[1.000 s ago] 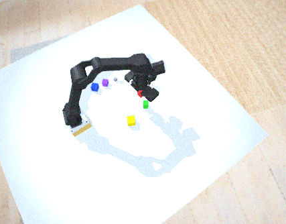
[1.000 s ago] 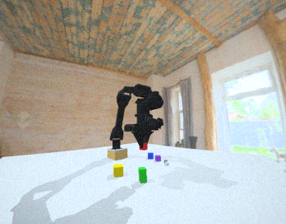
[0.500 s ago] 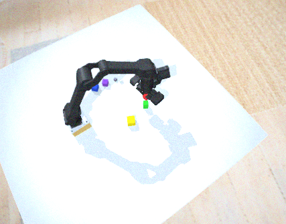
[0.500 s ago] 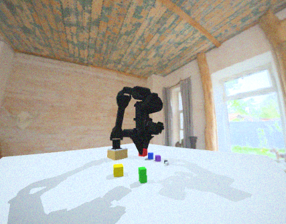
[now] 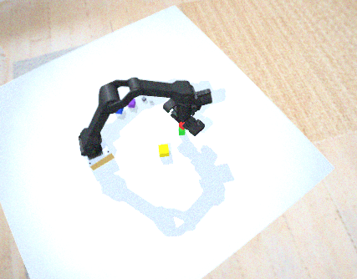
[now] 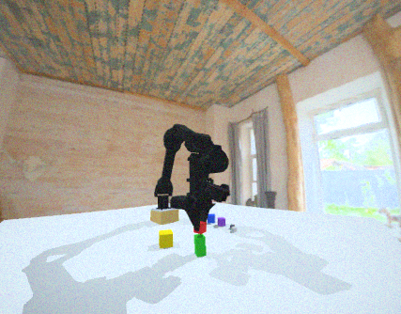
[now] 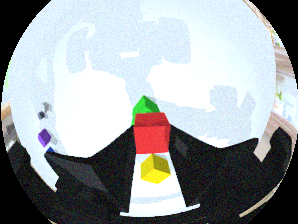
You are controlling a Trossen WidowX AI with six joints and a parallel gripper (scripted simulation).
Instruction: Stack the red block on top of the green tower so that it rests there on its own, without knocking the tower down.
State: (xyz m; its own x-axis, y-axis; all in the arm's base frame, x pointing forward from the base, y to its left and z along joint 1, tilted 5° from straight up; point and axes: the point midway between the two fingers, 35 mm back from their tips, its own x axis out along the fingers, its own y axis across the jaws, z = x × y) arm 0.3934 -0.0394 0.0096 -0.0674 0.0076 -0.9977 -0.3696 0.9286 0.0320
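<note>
My gripper tip is now 120 mm past the yellow block, 60 mm to the left of it and 50 mm above it. Round my gripper tip: red block: 10 mm above; then small grey object: 240 mm to the left, 100 mm behind, 60 mm below; then purple block: 230 mm to the left, 170 mm behind, 60 mm below.
</note>
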